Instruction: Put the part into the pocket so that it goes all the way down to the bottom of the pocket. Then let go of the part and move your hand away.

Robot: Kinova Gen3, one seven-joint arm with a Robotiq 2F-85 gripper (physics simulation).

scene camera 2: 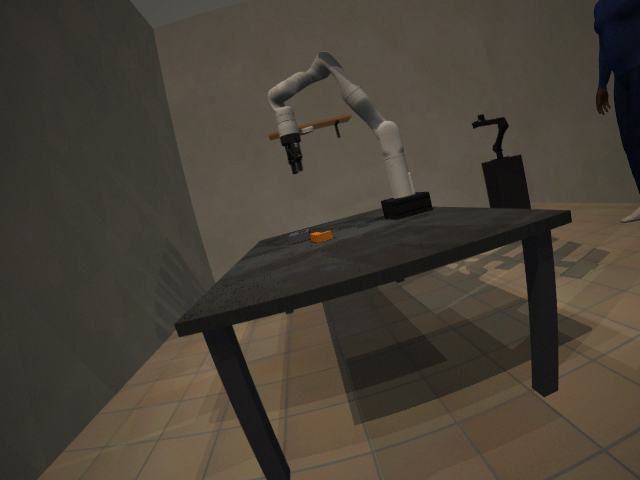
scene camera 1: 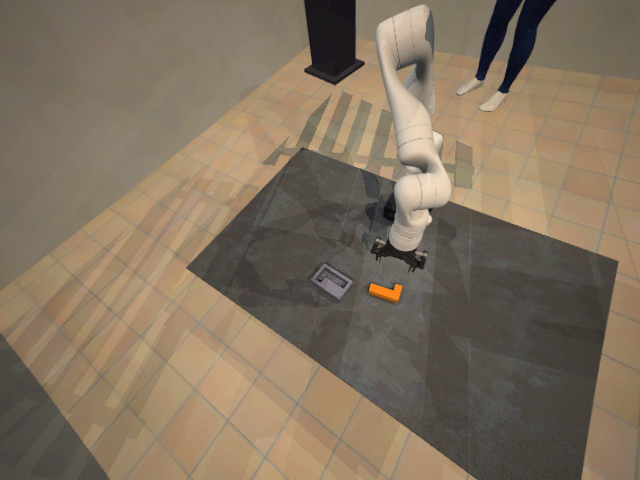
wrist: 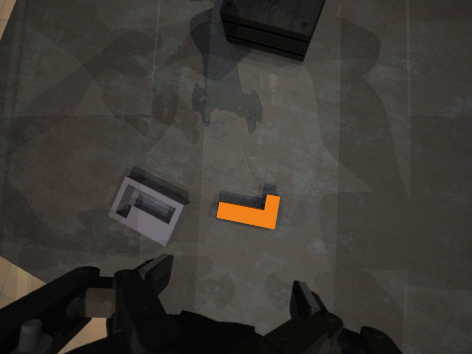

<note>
My gripper (scene camera 1: 394, 265) is open and holds nothing. The table carries an orange L-shaped part (wrist: 266, 217). I also see a grey block with pocket (wrist: 151, 211).
My gripper shows as well in the wrist view (wrist: 230, 281).
</note>
